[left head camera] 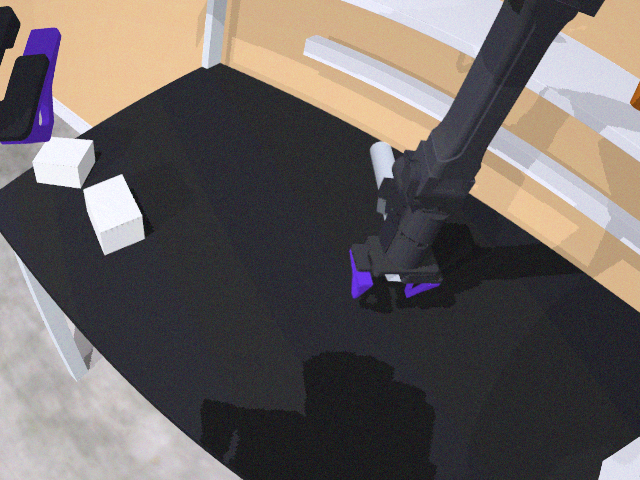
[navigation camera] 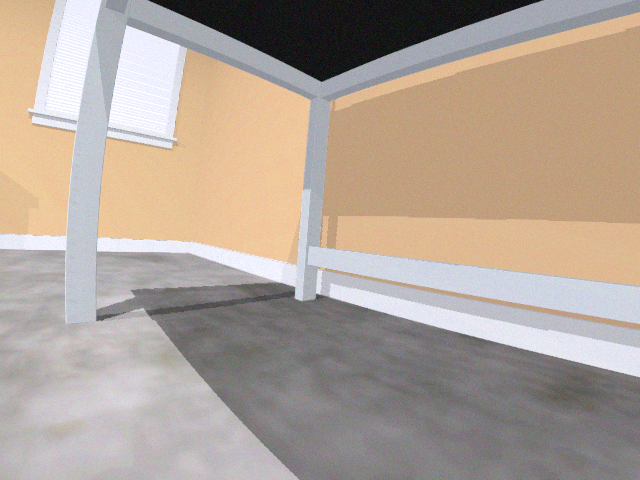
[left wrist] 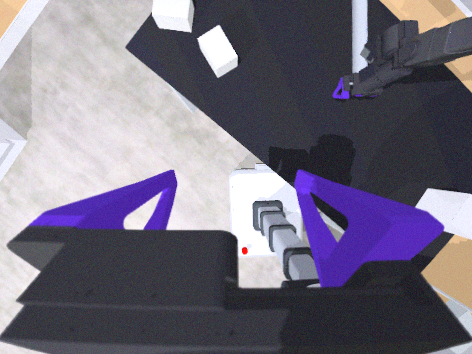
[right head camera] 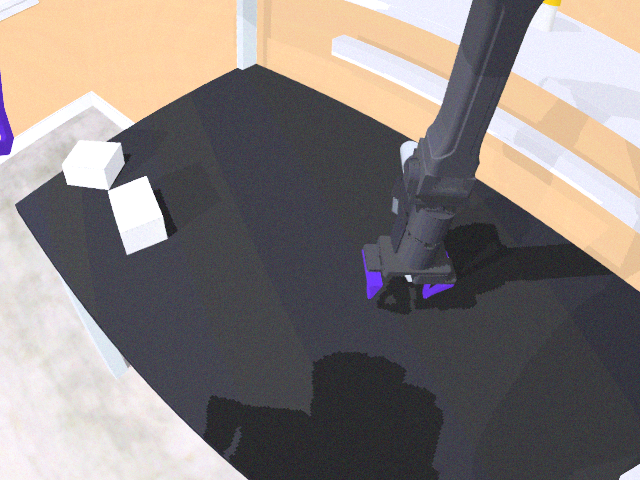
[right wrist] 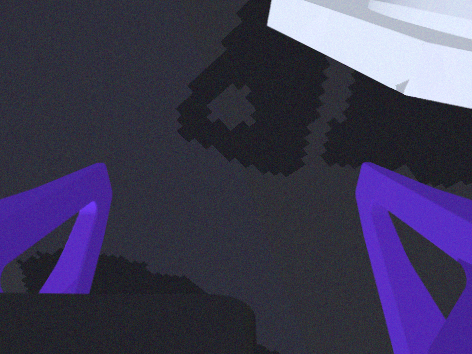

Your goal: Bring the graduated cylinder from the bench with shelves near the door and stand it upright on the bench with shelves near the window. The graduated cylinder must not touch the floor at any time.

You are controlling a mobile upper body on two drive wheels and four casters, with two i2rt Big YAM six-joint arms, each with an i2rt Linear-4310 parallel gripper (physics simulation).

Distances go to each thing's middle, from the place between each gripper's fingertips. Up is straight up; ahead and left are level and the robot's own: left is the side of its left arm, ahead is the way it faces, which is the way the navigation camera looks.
Labels:
I see the graduated cylinder [left head camera: 382, 156] 20 cm ahead of my right hand, 6 cm to the right of it and 1 cm above it.
I see the graduated cylinder 45 cm ahead of my left hand, 48 cm to the right of it and 48 cm below it.

